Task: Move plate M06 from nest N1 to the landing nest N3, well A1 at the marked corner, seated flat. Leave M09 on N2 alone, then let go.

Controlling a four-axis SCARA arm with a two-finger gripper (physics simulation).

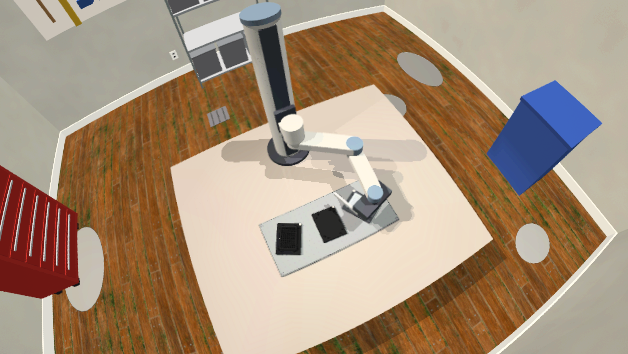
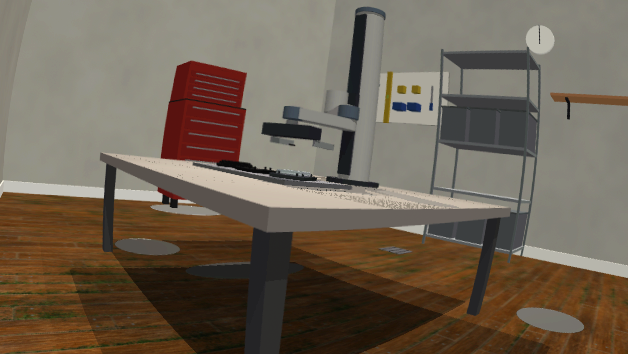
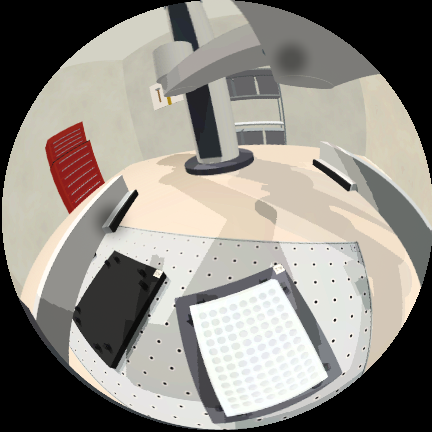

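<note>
A white well plate, taken as M06 (image 2: pixel 294 172) (image 3: pixel 257 347), lies in a dark grey nest (image 3: pixel 200 372) at the deck's right end. It looks flat; its plate label and well A1 cannot be made out. A small white tag (image 3: pixel 278 269) marks a nest corner. The middle black nest (image 1: pixel 329 225) (image 3: pixel 117 310) has corner posts and carries no plate. A black well plate, taken as M09 (image 1: pixel 289 238) (image 2: pixel 233 164), sits on the nest at the deck's left end. My gripper (image 1: pixel 367 201) (image 2: pixel 303 144) (image 3: pixel 224 159) is open and empty, raised above the white plate's nest. Nest numbers are unreadable.
The nests stand on a perforated light grey deck (image 1: pixel 312 248) (image 3: pixel 340 280) on the table (image 1: pixel 225 210) (image 2: pixel 200 186). The arm's column (image 1: pixel 272 85) (image 2: pixel 367 90) rises behind it. A red cabinet (image 1: pixel 35 240) (image 2: pixel 205 120), a blue block (image 1: pixel 530 140) and a shelf rack (image 2: pixel 529 150) stand off the table.
</note>
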